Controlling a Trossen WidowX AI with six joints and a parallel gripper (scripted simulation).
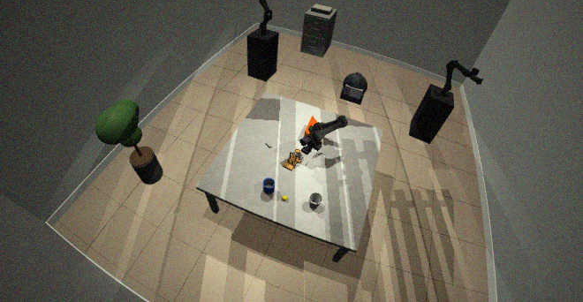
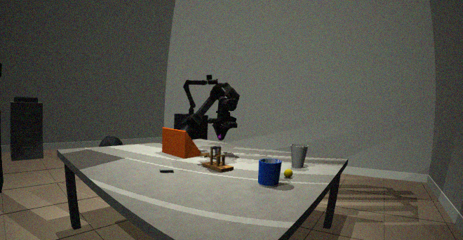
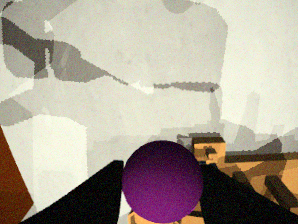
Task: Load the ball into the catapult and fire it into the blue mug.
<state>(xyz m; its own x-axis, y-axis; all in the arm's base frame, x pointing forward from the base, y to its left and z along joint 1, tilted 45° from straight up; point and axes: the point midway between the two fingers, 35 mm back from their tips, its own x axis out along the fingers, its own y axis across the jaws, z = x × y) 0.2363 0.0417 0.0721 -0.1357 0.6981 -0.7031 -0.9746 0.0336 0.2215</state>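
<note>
Now: gripper tip 90 mm to the left of the wooden catapult, 80 mm above it and 50 mm short of it. The rest, counted from my gripper tip: purple ball: 10 mm above; then yellow ball: 420 mm ahead, 110 mm below, 10 mm to the right; then dark flat object: 360 mm to the right, 120 mm below, 10 mm ahead.
</note>
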